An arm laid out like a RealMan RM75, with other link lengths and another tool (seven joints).
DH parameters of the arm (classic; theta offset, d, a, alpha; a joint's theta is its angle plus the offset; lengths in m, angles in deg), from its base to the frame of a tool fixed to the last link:
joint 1: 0 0.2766 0 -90
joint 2: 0 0 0 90
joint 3: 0 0.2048 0 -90
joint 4: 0 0 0 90
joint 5: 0 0.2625 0 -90
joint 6: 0 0 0 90
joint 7: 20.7 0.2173 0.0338 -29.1
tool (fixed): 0 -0.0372 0 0
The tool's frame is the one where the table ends.
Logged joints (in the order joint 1, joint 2, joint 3, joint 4, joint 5, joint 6, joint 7), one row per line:
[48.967 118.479 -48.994 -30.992 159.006 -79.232 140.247]
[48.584 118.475 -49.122 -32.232 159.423 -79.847 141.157]
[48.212 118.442 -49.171 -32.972 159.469 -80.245 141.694]
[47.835 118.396 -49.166 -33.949 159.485 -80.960 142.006]
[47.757 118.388 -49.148 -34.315 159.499 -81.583 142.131]
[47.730 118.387 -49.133 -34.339 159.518 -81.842 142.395]
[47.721 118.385 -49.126 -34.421 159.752 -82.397 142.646]
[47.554 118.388 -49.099 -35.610 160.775 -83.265 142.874]
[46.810 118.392 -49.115 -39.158 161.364 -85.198 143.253]
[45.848 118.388 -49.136 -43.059 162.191 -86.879 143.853]
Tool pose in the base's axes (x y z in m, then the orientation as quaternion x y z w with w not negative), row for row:
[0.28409 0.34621 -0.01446 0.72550 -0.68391 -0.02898 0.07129]
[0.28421 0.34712 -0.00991 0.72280 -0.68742 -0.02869 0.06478]
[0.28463 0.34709 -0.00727 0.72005 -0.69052 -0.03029 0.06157]
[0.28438 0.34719 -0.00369 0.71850 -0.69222 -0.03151 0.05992]
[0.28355 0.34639 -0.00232 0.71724 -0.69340 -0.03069 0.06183]
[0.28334 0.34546 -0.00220 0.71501 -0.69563 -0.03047 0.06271]
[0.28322 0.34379 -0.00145 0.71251 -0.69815 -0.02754 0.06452]
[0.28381 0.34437 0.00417 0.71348 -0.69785 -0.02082 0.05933]
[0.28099 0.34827 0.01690 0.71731 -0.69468 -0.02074 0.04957]
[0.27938 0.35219 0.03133 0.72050 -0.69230 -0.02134 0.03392]
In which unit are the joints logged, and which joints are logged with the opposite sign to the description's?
The joints are logged in degrees. Opposite sign: joint 5.
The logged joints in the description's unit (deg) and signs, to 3 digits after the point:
[48.967 118.479 -48.994 -30.992 -159.006 -79.232 140.247]
[48.584 118.475 -49.122 -32.232 -159.423 -79.847 141.157]
[48.212 118.442 -49.171 -32.972 -159.469 -80.245 141.694]
[47.835 118.396 -49.166 -33.949 -159.485 -80.960 142.006]
[47.757 118.388 -49.148 -34.315 -159.499 -81.583 142.131]
[47.730 118.387 -49.133 -34.339 -159.518 -81.842 142.395]
[47.721 118.385 -49.126 -34.421 -159.752 -82.397 142.646]
[47.554 118.388 -49.099 -35.610 -160.775 -83.265 142.874]
[46.810 118.392 -49.115 -39.158 -161.364 -85.198 143.253]
[45.848 118.388 -49.136 -43.059 -162.191 -86.879 143.853]

